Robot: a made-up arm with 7 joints. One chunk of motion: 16 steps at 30 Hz.
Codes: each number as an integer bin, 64 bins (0 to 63) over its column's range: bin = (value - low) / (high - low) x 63, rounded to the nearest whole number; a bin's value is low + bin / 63 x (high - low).
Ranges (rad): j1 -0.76..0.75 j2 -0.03..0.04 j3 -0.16..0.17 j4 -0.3..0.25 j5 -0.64..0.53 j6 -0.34..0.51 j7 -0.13..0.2
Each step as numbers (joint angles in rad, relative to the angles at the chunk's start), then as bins.
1 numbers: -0.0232 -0.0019 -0.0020 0.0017 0.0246 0.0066 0.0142
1 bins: 31 25 30 35 36 26 28
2 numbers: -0.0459 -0.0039 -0.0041 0.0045 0.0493 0.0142 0.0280
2 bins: 30 23 30 35 37 26 30
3 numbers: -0.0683 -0.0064 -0.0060 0.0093 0.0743 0.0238 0.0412
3 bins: 29 21 29 35 38 27 33
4 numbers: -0.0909 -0.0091 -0.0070 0.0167 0.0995 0.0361 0.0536
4 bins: 28 19 29 36 40 28 35
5 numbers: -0.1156 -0.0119 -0.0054 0.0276 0.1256 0.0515 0.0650
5 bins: 27 16 30 38 41 29 37
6 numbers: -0.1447 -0.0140 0.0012 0.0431 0.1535 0.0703 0.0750
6 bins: 26 14 31 39 43 30 39
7 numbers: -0.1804 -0.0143 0.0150 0.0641 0.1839 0.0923 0.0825
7 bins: 24 14 33 42 44 32 41
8 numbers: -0.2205 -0.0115 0.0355 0.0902 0.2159 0.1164 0.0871
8 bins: 23 17 37 45 46 34 41
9 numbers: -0.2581 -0.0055 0.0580 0.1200 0.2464 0.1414 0.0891
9 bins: 21 22 42 48 48 36 42
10 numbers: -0.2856 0.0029 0.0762 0.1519 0.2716 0.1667 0.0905
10 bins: 20 30 45 52 49 38 42
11 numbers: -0.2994 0.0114 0.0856 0.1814 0.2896 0.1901 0.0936
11 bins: 19 37 47 55 50 39 43
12 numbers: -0.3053 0.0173 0.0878 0.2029 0.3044 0.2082 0.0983
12 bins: 19 43 47 58 51 41 44
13 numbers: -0.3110 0.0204 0.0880 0.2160 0.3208 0.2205 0.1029
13 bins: 19 45 47 59 52 42 44
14 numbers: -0.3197 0.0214 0.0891 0.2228 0.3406 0.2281 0.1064
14 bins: 18 46 48 60 53 42 45
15 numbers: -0.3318 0.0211 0.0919 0.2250 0.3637 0.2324 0.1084
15 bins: 18 46 48 60 54 42 46
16 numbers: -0.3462 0.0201 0.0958 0.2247 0.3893 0.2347 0.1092
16 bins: 17 45 49 60 55 43 46
